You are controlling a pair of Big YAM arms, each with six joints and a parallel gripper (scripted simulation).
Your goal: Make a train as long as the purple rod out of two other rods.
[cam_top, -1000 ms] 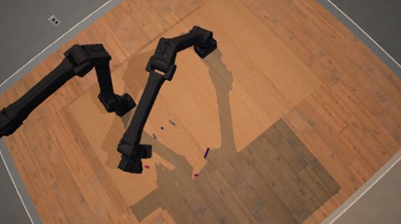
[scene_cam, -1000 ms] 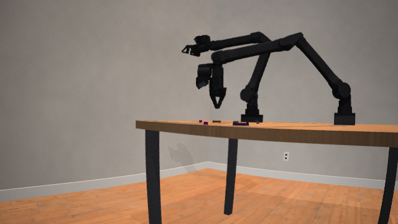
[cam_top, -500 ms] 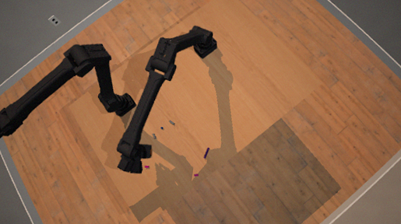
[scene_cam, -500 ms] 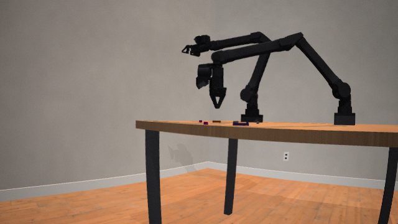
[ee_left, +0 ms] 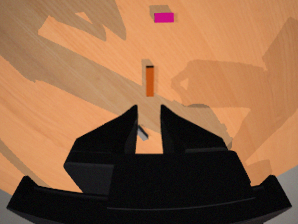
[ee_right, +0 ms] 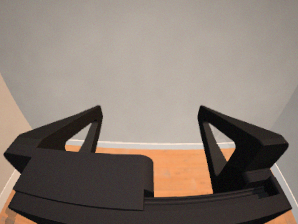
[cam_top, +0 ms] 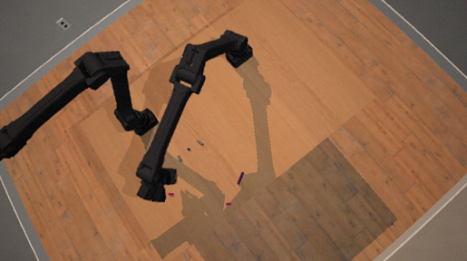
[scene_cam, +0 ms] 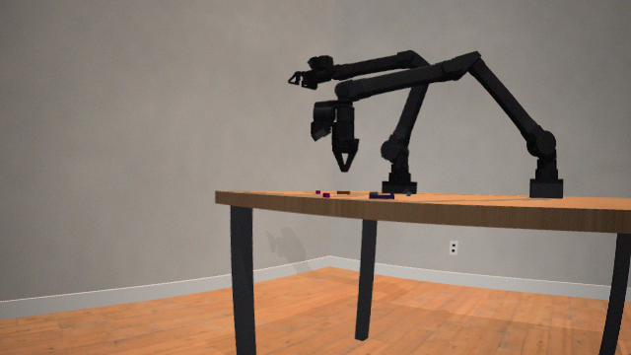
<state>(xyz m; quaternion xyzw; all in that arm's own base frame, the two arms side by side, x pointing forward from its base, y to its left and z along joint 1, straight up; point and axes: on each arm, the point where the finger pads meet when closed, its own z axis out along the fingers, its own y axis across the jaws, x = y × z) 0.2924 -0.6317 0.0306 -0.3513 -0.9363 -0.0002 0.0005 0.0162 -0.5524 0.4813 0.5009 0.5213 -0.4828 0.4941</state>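
The orange rod lies 7 cm below my left hand. The rest, counted from my left hand: blue rod (13 cm to the left, 8 cm behind, 7 cm below); purple rod (25 cm to the left, 18 cm ahead, 7 cm below); magenta rod (7 cm below, 6 cm to the right, 5 cm ahead).
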